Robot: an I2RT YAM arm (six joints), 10 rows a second.
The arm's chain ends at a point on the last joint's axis. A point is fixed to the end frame.
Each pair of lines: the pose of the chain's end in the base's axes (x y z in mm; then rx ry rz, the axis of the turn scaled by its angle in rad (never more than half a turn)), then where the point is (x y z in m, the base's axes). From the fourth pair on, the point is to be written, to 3 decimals.
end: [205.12, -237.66, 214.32, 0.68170, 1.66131, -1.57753]
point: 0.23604 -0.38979 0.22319
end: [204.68, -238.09, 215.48, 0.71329, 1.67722, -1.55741]
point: 0.23397 -0.39072 0.22040
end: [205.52, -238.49, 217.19, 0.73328, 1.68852, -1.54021]
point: 0.23414 -0.39131 0.21926
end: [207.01, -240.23, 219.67, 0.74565, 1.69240, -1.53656]
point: 0.235 -0.393 0.221
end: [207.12, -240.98, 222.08, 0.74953, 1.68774, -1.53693]
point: 0.234 -0.394 0.223
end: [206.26, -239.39, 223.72, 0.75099, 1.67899, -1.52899]
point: 0.234 -0.392 0.226
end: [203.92, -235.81, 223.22, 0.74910, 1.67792, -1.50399]
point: 0.234 -0.388 0.224
